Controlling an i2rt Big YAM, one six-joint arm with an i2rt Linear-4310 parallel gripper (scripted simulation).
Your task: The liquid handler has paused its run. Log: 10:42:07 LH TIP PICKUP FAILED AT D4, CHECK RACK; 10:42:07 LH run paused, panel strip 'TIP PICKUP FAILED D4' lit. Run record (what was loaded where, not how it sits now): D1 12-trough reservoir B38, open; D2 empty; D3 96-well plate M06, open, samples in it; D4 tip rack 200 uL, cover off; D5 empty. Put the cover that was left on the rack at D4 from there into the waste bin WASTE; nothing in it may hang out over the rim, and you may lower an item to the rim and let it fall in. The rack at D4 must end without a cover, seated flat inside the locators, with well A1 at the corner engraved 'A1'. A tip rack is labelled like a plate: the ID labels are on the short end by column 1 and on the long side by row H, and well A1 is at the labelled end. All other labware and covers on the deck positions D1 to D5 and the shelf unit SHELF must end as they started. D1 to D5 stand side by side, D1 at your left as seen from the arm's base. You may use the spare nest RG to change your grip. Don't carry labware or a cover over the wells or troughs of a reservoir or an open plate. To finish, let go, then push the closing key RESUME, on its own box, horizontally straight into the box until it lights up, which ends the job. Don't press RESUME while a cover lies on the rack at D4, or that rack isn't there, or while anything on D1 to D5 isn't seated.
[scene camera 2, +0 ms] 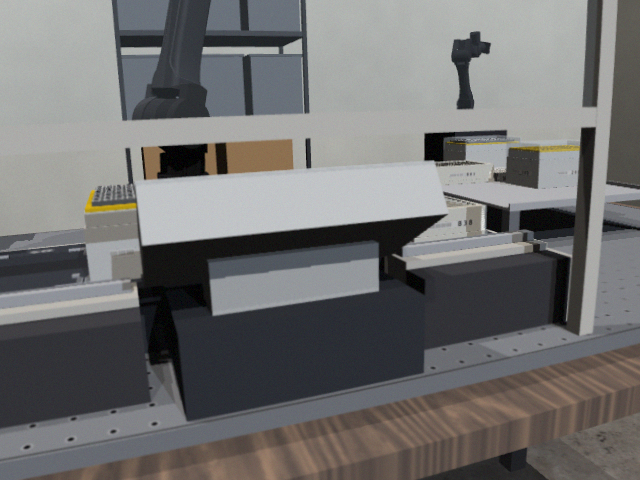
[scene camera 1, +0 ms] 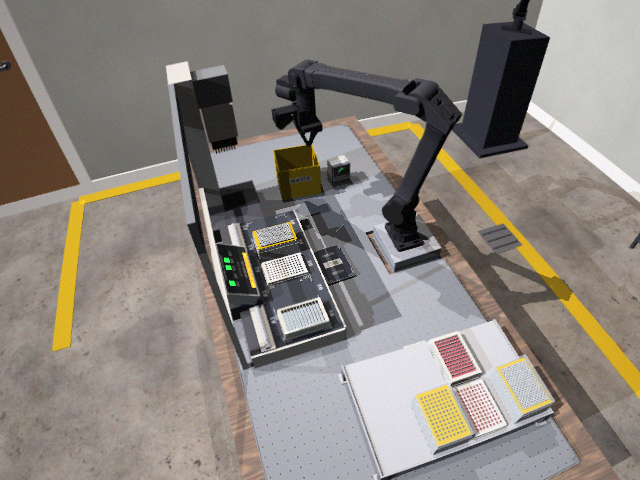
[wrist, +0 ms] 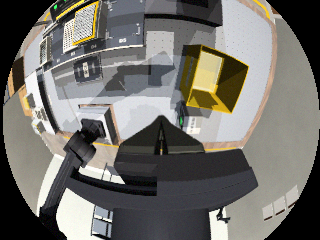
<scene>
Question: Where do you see a yellow waste bin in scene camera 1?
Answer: At 300, 182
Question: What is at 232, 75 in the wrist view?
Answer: A yellow waste bin.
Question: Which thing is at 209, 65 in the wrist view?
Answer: A clear cover.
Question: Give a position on a tall handler column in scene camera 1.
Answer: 178, 74
</scene>
